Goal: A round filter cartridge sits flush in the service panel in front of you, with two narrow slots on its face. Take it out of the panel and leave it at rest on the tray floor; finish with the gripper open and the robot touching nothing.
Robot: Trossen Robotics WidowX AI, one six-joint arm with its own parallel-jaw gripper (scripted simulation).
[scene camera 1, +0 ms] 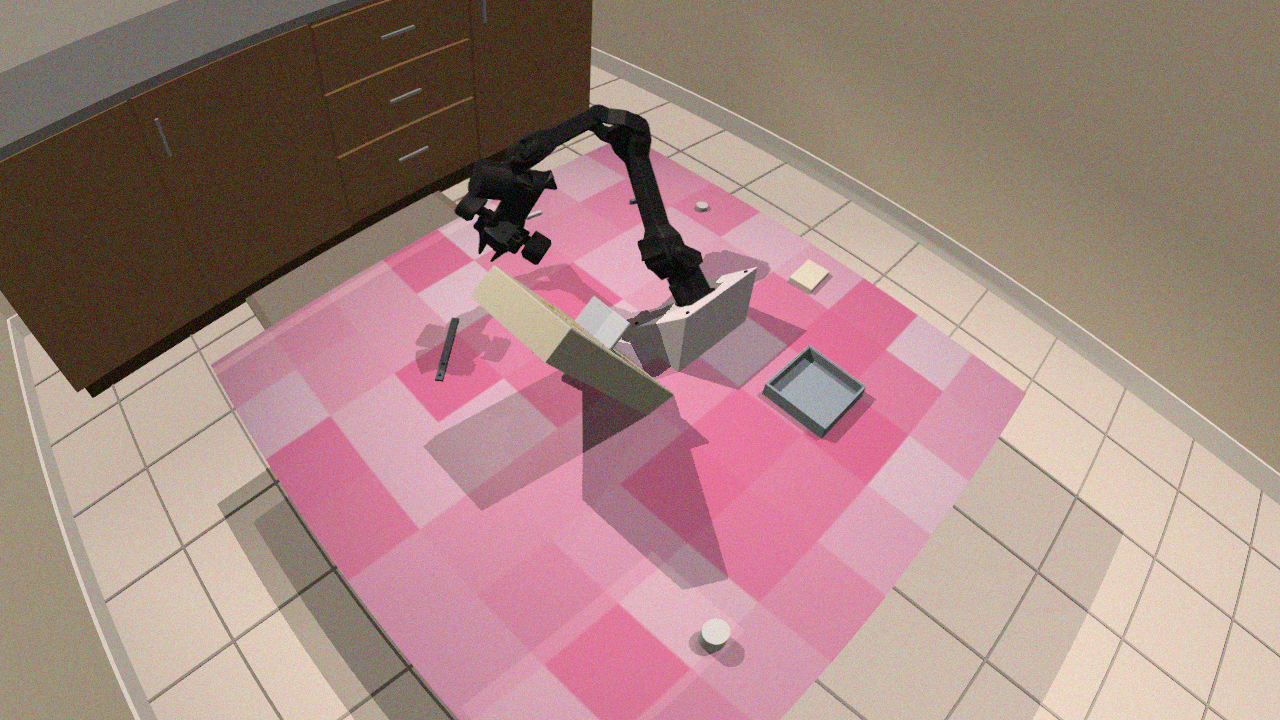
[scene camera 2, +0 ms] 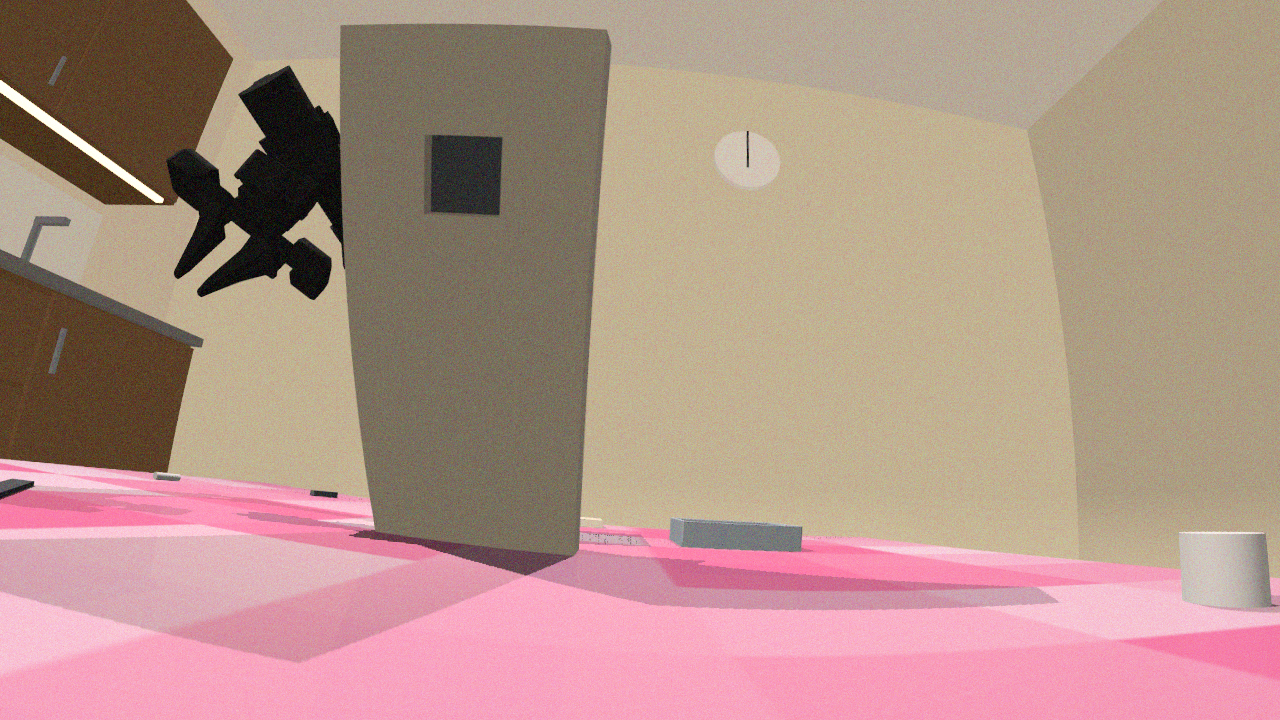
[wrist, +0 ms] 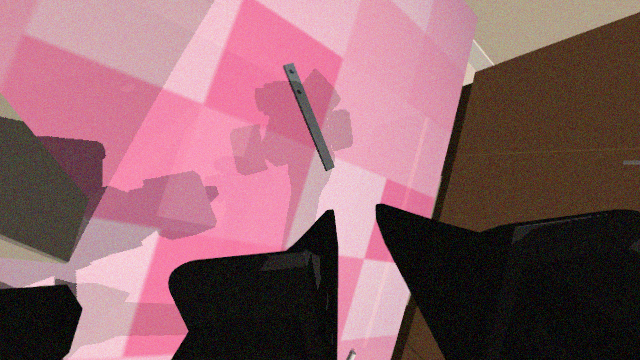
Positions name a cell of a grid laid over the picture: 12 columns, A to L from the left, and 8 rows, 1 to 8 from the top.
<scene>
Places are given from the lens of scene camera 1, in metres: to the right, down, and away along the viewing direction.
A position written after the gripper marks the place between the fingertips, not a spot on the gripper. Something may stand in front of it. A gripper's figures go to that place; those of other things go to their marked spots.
gripper (scene camera 1: E3): -0.29, -0.20, 1.34
beige service panel (scene camera 1: F4): -0.10, -0.02, 1.02
grey tray (scene camera 1: H5): 0.35, 0.06, 1.42
The marked spots on the beige service panel and the grey tray are 0.60 m apart.
</scene>
